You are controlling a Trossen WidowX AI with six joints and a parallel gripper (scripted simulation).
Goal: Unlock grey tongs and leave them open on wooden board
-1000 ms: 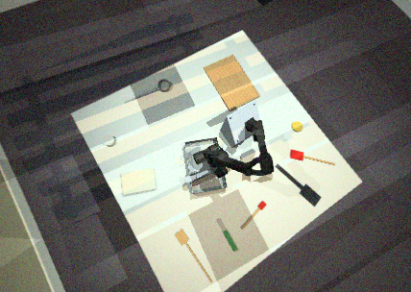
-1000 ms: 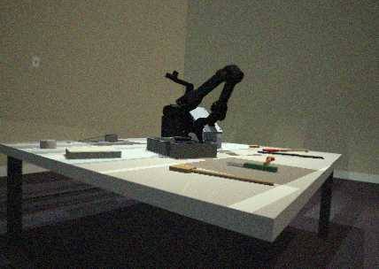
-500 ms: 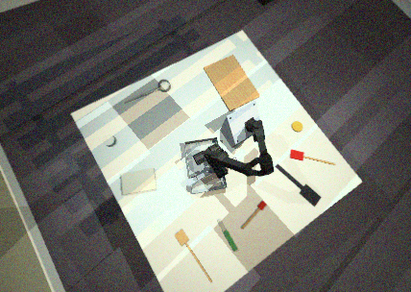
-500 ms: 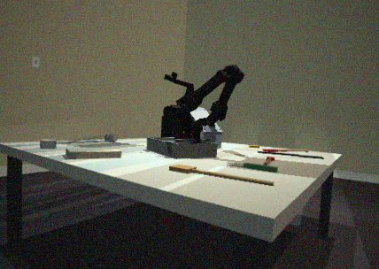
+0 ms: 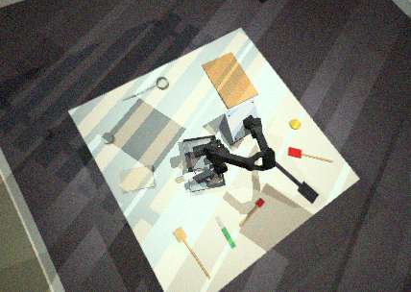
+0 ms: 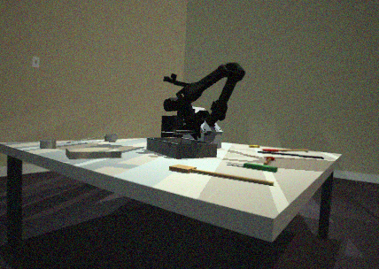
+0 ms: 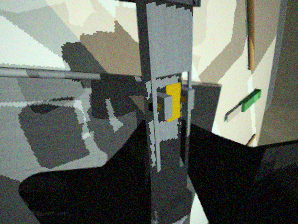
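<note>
My gripper tip is now 3 cm past the yellow lock piece, 1 cm to the left of it and 3 cm below it. The rest, counted from my gripper tip: green tool (16 cm ahead, 30 cm to the left, 6 cm below); then pale slab (40 cm ahead, 22 cm to the right, 6 cm below); then roasting tin (4 cm ahead, 7 cm to the right, 4 cm below).
</note>
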